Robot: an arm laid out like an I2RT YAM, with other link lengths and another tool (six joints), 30 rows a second.
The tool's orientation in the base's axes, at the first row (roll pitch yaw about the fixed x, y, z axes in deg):
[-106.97 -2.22 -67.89]
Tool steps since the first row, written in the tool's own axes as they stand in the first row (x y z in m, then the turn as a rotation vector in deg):
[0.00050 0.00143 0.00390 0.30 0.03 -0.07]
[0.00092 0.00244 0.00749 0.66 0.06 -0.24]
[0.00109 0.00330 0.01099 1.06 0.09 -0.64]
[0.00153 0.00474 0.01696 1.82 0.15 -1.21]
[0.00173 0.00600 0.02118 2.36 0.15 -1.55]
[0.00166 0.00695 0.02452 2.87 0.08 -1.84]
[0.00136 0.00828 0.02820 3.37 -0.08 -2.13]
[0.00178 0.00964 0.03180 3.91 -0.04 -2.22]
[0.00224 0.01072 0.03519 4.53 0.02 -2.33]
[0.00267 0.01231 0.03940 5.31 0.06 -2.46]
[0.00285 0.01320 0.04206 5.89 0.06 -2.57]
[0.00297 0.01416 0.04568 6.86 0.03 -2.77]
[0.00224 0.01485 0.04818 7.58 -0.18 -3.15]
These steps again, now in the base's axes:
[0.00329 0.00069 -0.00248 0.04 -0.31 0.00]
[0.00639 0.00141 -0.00448 0.02 -0.70 0.04]
[0.00935 0.00236 -0.00632 -0.19 -1.22 0.14]
[0.01446 0.00383 -0.00942 -0.43 -2.13 0.28]
[0.01797 0.00494 -0.01184 -0.53 -2.75 0.40]
[0.02067 0.00603 -0.01373 -0.58 -3.31 0.57]
[0.02350 0.00740 -0.01609 -0.61 -3.85 0.83]
[0.02651 0.00808 -0.01842 -0.50 -4.39 0.84]
[0.02943 0.00868 -0.02042 -0.38 -5.01 0.84]
[0.03293 0.00952 -0.02315 -0.21 -5.78 0.87]
[0.03514 0.01016 -0.02477 -0.09 -6.36 0.92]
[0.03816 0.01118 -0.02674 0.11 -7.32 1.04]
[0.03993 0.01263 -0.02816 0.09 -8.09 1.38]

